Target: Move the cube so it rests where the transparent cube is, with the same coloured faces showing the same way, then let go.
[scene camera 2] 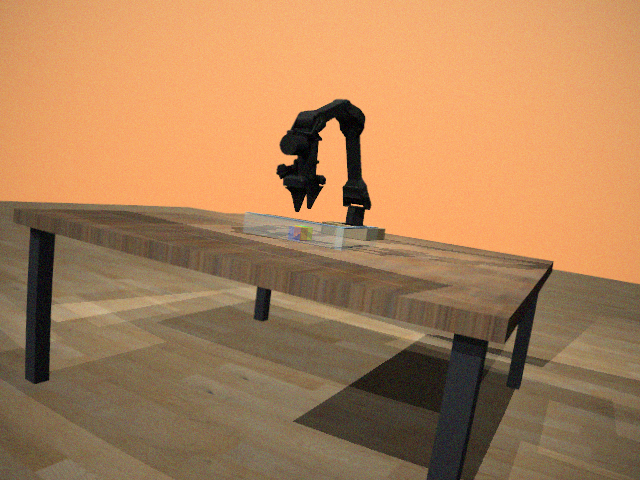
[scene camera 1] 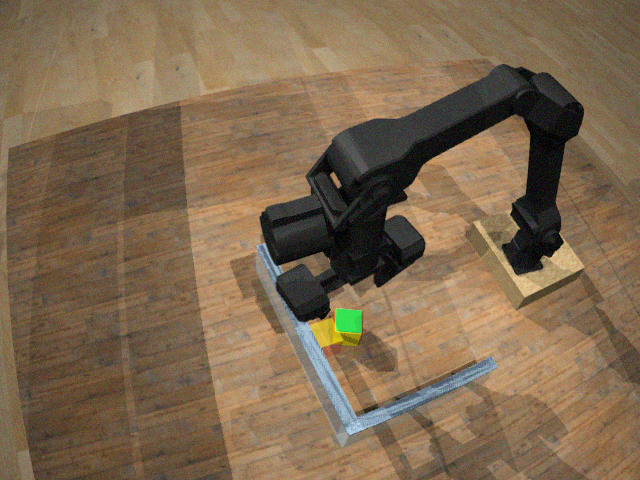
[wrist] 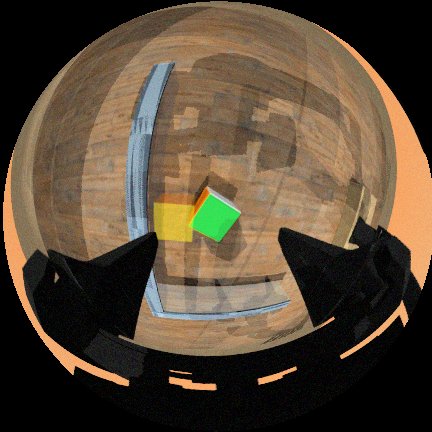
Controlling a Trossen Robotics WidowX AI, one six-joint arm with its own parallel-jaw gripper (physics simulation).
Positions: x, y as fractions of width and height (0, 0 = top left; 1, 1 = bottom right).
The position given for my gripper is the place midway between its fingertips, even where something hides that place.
Scene:
my gripper: scene camera 2 0.47, 0.44; scene camera 1 0.55, 0.63; wrist 0.51, 0.55

